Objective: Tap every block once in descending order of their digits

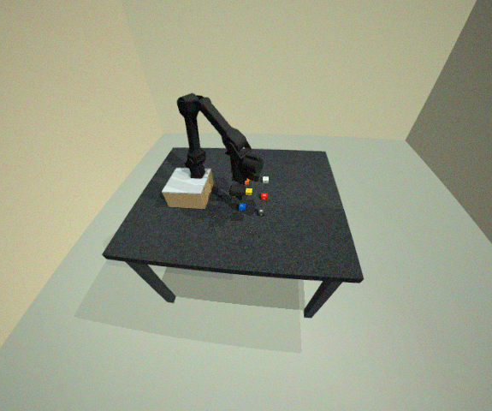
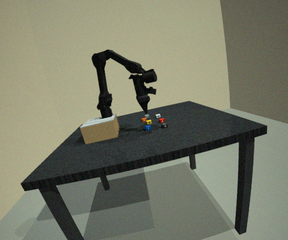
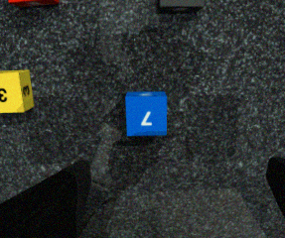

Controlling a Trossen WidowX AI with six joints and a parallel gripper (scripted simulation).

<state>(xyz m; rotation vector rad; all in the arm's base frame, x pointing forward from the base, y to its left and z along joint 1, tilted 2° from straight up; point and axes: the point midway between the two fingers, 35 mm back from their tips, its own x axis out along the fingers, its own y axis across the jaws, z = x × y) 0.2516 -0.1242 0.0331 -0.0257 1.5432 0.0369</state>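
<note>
The blue block is 100 mm below my gripper tip and 10 mm to the left of it. The rest, counted from my gripper tip: black block: 100 mm below, 90 mm ahead, 10 mm to the right; red block: 100 mm to the left, 100 mm below, 100 mm ahead; yellow block marked 3: 130 mm to the left, 100 mm below, 10 mm ahead.
</note>
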